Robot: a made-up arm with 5 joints.
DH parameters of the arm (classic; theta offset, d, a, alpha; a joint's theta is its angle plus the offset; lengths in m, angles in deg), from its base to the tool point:
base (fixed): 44.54 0 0.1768 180
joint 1: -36.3 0 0.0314 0
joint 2: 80.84 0.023 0.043 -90
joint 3: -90 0.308 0.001 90
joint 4: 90 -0.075 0.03 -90
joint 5: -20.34 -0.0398 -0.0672 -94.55
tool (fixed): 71.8 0.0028 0 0
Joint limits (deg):
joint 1: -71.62..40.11
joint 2: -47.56..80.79
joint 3: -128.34..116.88
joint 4: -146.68..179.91
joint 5: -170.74..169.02
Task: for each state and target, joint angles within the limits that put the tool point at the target. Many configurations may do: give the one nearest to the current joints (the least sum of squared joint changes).
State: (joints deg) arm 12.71 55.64 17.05 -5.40 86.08
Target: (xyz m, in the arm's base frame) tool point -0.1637 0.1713 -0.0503
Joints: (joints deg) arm 31.55 77.16 29.37 -5.12 83.23
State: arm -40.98 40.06 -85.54 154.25 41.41
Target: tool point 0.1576 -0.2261 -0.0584
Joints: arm -58.30 66.18 -42.98 151.80 27.06
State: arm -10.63 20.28 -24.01 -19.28 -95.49
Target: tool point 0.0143 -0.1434 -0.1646
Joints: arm 5.12 35.09 -44.94 -50.05 -77.96
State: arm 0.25 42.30 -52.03 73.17 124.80
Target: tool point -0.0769 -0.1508 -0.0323
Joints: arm -2.34 43.44 -54.17 40.73 123.55
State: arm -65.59 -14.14 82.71 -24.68 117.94
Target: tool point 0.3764 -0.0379 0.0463
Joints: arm -46.96 11.34 116.88 -63.23 162.23
